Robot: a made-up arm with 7 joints.
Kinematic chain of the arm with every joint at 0, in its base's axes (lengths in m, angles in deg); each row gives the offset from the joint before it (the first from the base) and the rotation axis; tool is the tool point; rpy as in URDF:
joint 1: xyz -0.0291 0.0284 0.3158 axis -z
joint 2: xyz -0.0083 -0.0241 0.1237 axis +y
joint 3: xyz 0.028 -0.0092 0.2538 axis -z
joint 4: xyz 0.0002 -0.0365 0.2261 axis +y
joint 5: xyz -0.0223 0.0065 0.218 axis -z
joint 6: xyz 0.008 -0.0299 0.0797 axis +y
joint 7: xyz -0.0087 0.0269 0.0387 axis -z
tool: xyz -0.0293 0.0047 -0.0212 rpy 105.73 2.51 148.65
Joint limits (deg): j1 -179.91..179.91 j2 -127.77..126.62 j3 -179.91..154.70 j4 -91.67..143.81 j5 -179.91..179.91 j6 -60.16..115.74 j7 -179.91..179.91
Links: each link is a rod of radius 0.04 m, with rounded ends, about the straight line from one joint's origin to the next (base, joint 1, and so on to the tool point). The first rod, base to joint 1, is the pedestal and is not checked.
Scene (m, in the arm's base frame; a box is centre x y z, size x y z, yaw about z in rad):
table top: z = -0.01
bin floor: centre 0.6 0.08 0 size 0.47 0.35 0.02 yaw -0.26
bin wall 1: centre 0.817 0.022 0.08 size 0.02 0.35 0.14 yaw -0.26
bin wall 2: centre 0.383 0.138 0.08 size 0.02 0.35 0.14 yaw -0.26
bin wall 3: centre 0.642 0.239 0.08 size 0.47 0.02 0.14 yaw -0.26
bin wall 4: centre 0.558 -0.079 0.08 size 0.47 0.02 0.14 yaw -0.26
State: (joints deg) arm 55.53 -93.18 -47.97 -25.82 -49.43 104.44 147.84
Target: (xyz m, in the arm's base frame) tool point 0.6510 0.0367 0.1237
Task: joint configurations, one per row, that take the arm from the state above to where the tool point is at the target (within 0.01 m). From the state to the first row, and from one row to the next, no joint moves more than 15 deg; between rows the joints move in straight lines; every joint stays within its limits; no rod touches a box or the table.
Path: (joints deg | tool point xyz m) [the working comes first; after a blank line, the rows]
Joints at the target: 174.72 -121.78 -62.44 24.75 -46.69 101.43 150.27
Straight joint move there: touches bin wall 3.

1: 68.28 -85.28 -51.36 -13.21 -47.22 94.82 146.01 | -0.3980 0.6938 0.4863
2: 81.03 -77.38 -54.75 -0.59 -45.02 85.20 144.18 | -0.1911 0.7581 0.6286
3: 93.78 -69.47 -58.15 12.02 -42.81 75.58 142.35 | 0.0264 0.7270 0.7594
4: 106.54 -61.57 -61.54 24.64 -40.60 65.96 140.51 | 0.2131 0.6078 0.8679
5: 120.17 -73.61 -61.72 24.66 -41.82 73.05 142.47 | 0.3779 0.5989 0.7289
6: 133.81 -85.66 -61.90 24.68 -43.04 80.15 144.42 | 0.5289 0.5194 0.5782
7: 147.45 -97.70 -62.08 24.71 -44.26 87.24 146.37 | 0.6366 0.3820 0.4229
8: 161.08 -109.74 -62.26 24.73 -45.47 94.33 148.32 | 0.6802 0.2110 0.2692
9: 174.72 -121.78 -62.44 24.75 -46.69 101.43 150.27 | 0.6510 0.0367 0.1237

